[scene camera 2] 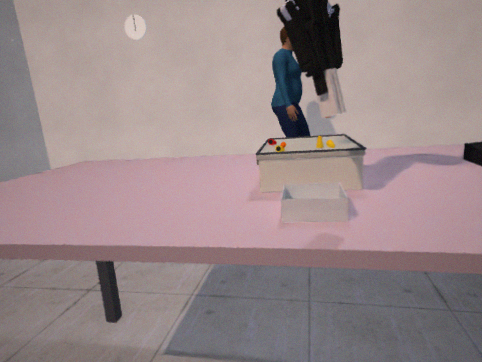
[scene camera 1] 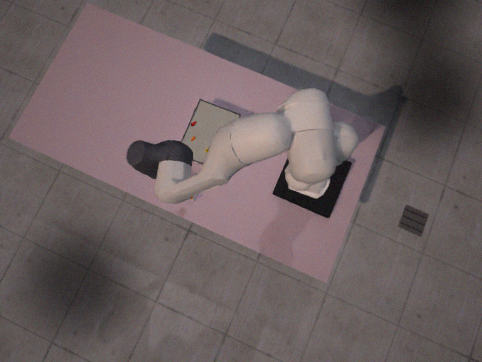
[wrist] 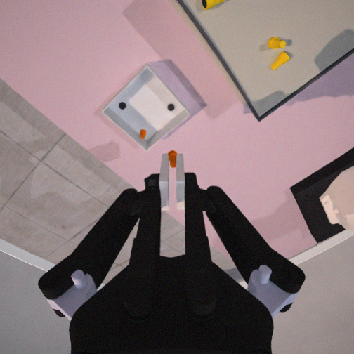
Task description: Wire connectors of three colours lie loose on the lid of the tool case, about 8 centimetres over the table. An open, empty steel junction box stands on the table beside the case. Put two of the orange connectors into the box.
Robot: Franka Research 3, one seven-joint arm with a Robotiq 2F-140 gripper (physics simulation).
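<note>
My gripper (scene camera 2: 331, 107) (wrist: 172, 165) is shut on an orange connector (wrist: 172, 156), high above the table; the arm hides it in scene camera 1. The open steel box (scene camera 2: 315, 210) (wrist: 120, 123) stands beside the tool case (scene camera 2: 310, 172). In the wrist view it shows just past the fingertips, to the upper left. Another orange connector (wrist: 143, 134) (scene camera 1: 192, 198) lies inside the box near one corner. A third orange connector (scene camera 1: 193, 138) (scene camera 2: 283, 144) lies on the case lid (scene camera 1: 215, 112) (scene camera 2: 300, 143) (wrist: 310, 25). The arm hides most of the box in scene camera 1.
A red connector (scene camera 1: 193, 123) (scene camera 2: 271, 142) and yellow connectors (scene camera 2: 319, 142) (wrist: 276, 43) lie on the lid. The case rises higher than the box. The black base plate (scene camera 1: 312, 202) of the arm is on the pink table (scene camera 1: 90, 85). A person (scene camera 2: 287, 80) stands behind the table.
</note>
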